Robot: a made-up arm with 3 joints.
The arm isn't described. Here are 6 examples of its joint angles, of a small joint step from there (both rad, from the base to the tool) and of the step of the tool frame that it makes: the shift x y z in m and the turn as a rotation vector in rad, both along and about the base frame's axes.
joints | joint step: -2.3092 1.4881 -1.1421 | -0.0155 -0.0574 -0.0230
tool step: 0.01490 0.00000 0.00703 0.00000 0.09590 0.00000
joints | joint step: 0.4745 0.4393 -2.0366 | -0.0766 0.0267 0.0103
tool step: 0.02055 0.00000 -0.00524 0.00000 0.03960 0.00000
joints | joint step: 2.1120 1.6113 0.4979 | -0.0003 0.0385 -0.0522
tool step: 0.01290 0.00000 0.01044 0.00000 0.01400 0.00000
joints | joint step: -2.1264 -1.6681 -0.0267 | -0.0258 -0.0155 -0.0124
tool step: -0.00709 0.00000 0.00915 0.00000 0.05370 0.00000
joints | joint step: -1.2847 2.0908 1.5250 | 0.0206 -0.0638 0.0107
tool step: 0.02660 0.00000 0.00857 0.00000 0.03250 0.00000
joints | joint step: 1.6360 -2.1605 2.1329 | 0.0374 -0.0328 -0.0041
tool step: -0.01585 0.00000 -0.00127 0.00000 -0.00050 0.00000
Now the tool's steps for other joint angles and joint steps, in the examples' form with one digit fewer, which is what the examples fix.
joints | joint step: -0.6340 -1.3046 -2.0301 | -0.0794 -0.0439 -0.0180
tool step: -0.0096 0.0000 -0.0859 0.0000 0.1413 0.0000
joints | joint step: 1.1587 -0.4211 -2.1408 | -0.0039 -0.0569 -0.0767
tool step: 0.0063 0.0000 0.0456 0.0000 0.1375 0.0000
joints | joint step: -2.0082 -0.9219 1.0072 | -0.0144 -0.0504 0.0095
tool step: -0.0270 0.0000 0.0141 0.0000 0.0553 0.0000
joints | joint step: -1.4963 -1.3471 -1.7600 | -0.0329 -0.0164 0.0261
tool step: -0.0281 0.0000 -0.0107 0.0000 0.0232 0.0000
